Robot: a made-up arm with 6 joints.
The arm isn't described. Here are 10 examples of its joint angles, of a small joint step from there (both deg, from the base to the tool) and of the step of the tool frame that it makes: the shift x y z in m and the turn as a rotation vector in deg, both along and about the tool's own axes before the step.
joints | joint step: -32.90 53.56 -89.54 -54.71 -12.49 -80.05 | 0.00 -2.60 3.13 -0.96 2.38 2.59
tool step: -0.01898 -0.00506 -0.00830 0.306 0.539 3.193
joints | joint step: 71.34 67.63 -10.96 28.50 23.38 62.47 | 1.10 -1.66 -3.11 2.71 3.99 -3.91
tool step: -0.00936 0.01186 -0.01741 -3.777 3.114 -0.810
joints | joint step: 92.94 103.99 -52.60 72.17 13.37 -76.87 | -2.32 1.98 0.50 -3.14 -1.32 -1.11
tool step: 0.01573 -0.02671 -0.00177 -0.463 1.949 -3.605
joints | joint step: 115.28 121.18 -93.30 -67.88 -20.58 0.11 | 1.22 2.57 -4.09 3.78 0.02 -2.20
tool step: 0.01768 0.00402 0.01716 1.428 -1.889 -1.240
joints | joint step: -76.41 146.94 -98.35 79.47 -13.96 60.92 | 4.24 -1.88 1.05 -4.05 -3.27 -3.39
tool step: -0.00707 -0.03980 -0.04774 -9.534 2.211 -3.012
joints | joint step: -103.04 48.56 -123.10 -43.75 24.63 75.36 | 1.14 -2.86 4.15 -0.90 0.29 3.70
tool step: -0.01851 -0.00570 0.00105 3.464 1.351 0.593
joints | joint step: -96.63 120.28 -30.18 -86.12 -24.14 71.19 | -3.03 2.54 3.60 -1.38 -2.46 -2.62
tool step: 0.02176 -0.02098 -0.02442 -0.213 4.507 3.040
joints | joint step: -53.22 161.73 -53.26 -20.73 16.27 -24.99 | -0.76 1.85 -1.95 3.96 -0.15 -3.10
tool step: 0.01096 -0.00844 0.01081 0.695 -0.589 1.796
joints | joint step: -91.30 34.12 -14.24 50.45 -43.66 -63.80 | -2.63 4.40 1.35 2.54 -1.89 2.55
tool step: 0.01743 0.00727 -0.01158 2.177 5.126 -3.730
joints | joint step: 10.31 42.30 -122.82 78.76 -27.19 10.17 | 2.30 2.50 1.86 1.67 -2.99 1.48
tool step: 0.00878 -0.04986 0.01987 4.880 -3.608 -2.641
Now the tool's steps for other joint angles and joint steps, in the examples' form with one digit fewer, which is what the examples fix.
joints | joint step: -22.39 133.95 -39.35 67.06 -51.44 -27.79 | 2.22 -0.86 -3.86 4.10 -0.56 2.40
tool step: -0.0181 0.0295 0.0067 6.18 -1.89 3.78
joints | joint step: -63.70 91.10 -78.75 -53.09 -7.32 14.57 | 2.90 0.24 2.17 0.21 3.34 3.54
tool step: 0.0041 0.0328 -0.0047 2.07 4.13 3.43
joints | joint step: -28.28 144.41 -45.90 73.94 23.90 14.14 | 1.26 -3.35 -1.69 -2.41 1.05 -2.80
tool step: -0.0123 0.0136 -0.0335 -8.56 0.08 -1.12
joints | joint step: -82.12 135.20 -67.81 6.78 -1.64 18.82 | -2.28 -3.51 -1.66 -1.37 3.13 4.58
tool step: -0.0503 -0.0038 0.0228 4.50 -1.74 2.92
